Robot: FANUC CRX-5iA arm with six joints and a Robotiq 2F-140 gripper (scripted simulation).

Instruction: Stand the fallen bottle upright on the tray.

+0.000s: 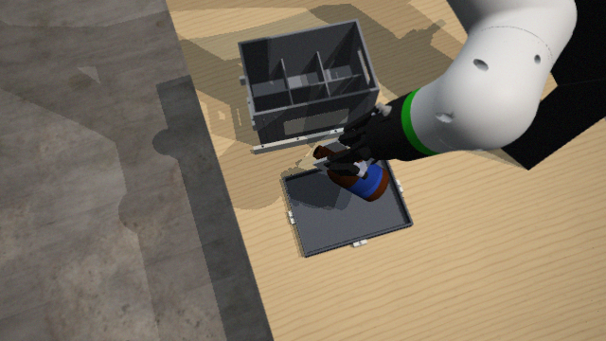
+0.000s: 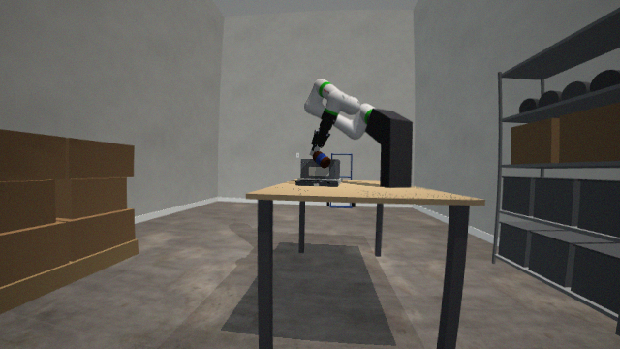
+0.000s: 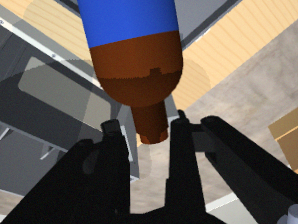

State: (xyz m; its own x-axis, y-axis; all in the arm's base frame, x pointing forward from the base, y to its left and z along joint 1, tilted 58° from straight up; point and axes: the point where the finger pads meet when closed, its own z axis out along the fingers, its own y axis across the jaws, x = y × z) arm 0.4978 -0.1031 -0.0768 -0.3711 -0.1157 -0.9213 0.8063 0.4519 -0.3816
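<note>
The bottle lies 20 mm behind my hand, 30 mm to the left of it and 40 mm below it. The rest, counted from my hand: dark grey crate 90 mm behind, 210 mm to the right, 140 mm below; then tray 20 mm behind, 50 mm to the left, 210 mm below.
</note>
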